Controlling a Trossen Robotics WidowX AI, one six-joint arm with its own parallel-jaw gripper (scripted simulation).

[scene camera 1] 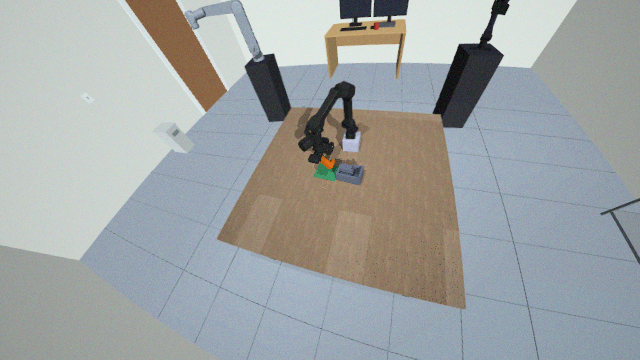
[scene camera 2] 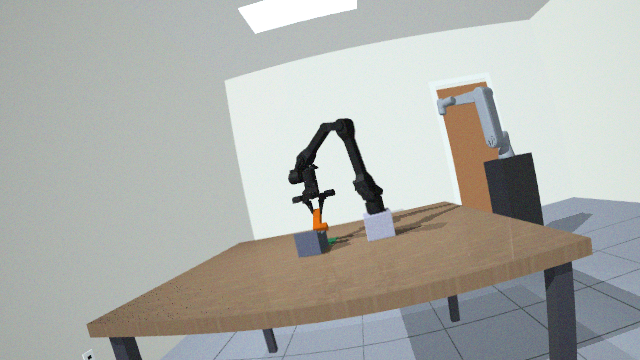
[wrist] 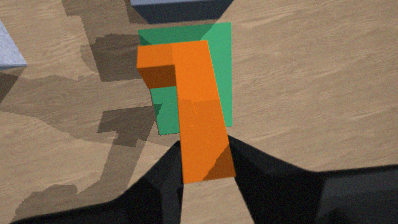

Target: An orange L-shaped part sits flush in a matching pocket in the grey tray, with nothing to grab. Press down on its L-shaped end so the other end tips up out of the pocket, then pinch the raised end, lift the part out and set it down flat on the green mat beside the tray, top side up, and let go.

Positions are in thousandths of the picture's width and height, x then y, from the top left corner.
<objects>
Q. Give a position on an orange L-shaped part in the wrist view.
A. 516, 681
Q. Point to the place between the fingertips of my gripper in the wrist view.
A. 511, 641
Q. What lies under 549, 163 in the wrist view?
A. A mat.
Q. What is my gripper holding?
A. An orange L-shaped part.
</objects>
